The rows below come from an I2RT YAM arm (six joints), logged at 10 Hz.
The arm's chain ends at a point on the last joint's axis. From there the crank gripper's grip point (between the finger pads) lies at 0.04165 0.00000 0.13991 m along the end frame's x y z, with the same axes.
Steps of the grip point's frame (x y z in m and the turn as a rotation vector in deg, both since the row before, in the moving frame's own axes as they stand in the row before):
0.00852 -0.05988 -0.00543 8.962 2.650 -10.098
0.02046 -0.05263 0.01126 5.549 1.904 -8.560
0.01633 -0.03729 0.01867 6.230 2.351 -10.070
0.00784 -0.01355 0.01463 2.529 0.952 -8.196
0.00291 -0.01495 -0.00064 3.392 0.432 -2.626
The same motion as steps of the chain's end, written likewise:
0.00472 -0.03052 -0.00110 8.962 2.650 -10.098
0.01733 -0.03269 0.01367 5.549 1.904 -8.560
0.01264 -0.01451 0.02170 6.230 2.351 -10.070
0.00640 -0.00131 0.01561 2.529 0.952 -8.196
0.00209 -0.00475 -0.00002 3.392 0.432 -2.626

